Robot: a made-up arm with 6 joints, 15 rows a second.
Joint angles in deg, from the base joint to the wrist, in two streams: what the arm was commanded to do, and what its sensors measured. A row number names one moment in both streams.
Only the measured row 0 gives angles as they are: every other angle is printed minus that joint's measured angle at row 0.
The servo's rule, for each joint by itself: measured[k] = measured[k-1] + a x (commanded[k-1-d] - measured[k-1]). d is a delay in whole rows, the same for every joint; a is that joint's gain. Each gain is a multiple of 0.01, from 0.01 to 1. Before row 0 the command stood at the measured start. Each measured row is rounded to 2 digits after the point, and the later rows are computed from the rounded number. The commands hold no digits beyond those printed.
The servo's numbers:
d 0
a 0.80 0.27 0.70 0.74 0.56 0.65
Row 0, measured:
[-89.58 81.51 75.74 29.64 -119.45 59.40]
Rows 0 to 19, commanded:
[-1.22 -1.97 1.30 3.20 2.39 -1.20]
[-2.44 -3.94 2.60 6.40 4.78 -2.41]
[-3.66 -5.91 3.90 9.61 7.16 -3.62]
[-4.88 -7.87 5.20 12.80 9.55 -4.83]
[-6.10 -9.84 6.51 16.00 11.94 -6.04]
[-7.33 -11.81 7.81 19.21 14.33 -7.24]
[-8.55 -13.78 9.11 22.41 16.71 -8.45]
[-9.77 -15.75 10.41 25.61 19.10 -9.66]
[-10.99 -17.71 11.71 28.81 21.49 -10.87]
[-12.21 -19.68 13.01 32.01 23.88 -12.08]
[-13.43 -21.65 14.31 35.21 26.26 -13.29]
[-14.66 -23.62 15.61 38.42 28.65 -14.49]
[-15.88 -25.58 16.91 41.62 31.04 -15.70]
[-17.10 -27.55 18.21 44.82 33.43 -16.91]
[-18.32 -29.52 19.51 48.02 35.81 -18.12]
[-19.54 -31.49 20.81 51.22 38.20 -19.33]
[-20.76 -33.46 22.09 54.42 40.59 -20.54]
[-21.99 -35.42 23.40 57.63 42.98 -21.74]
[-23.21 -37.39 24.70 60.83 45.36 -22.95]
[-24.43 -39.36 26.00 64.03 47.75 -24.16]
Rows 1 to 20, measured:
[-0.98 -0.53 0.91 2.37 1.34 -0.78]
[-2.15 -1.45 2.09 5.35 3.27 -1.84]
[-3.36 -2.65 3.36 8.50 5.45 -3.00]
[-4.58 -4.06 4.65 11.68 7.75 -4.19]
[-5.80 -5.62 5.95 14.88 10.10 -5.39]
[-7.02 -7.29 7.25 18.08 12.47 -6.59]
[-8.24 -9.04 8.55 21.28 14.84 -7.80]
[-9.46 -10.85 9.85 24.48 17.23 -9.01]
[-10.68 -12.70 11.15 27.68 19.62 -10.22]
[-11.90 -14.58 12.45 30.88 22.01 -11.43]
[-13.12 -16.49 13.75 34.08 24.39 -12.64]
[-14.35 -18.42 15.05 37.29 26.78 -13.84]
[-15.57 -20.35 16.35 40.49 29.17 -15.05]
[-16.79 -22.29 17.65 43.69 31.56 -16.26]
[-18.01 -24.24 18.95 46.89 33.94 -17.47]
[-19.23 -26.20 20.25 50.09 36.33 -18.68]
[-20.45 -28.16 21.54 53.29 38.72 -19.89]
[-21.68 -30.12 22.84 56.50 41.11 -21.09]
[-22.90 -32.08 24.14 59.70 43.49 -22.30]
[-24.12 -34.05 25.44 62.90 45.88 -23.51]

